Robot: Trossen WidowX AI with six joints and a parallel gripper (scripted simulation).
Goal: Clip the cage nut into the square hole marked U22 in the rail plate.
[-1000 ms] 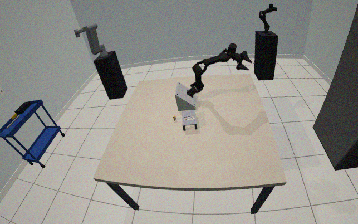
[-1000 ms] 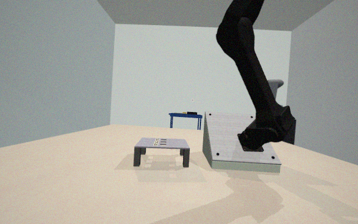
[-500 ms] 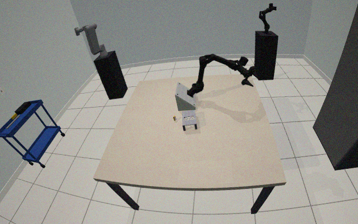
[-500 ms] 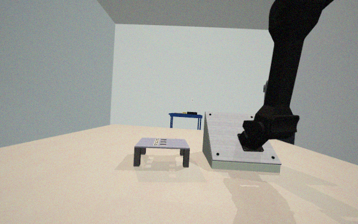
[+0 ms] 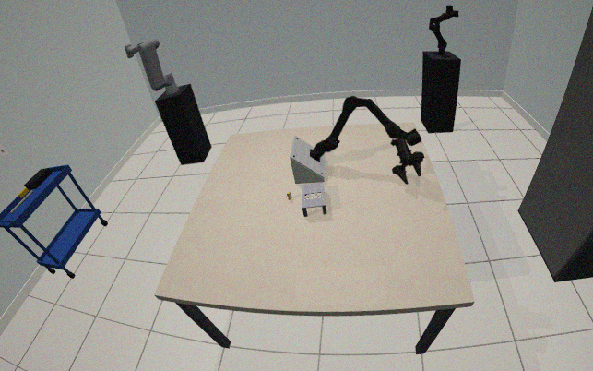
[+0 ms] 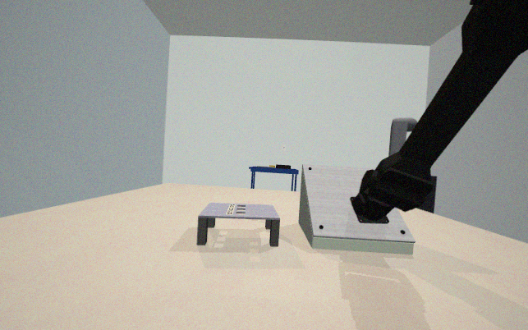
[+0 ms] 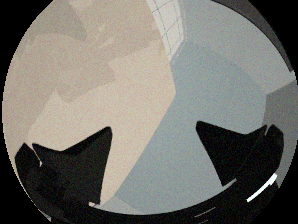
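My gripper tip is 590 mm to the left of the cage nut, 80 mm above it and 50 mm past it.
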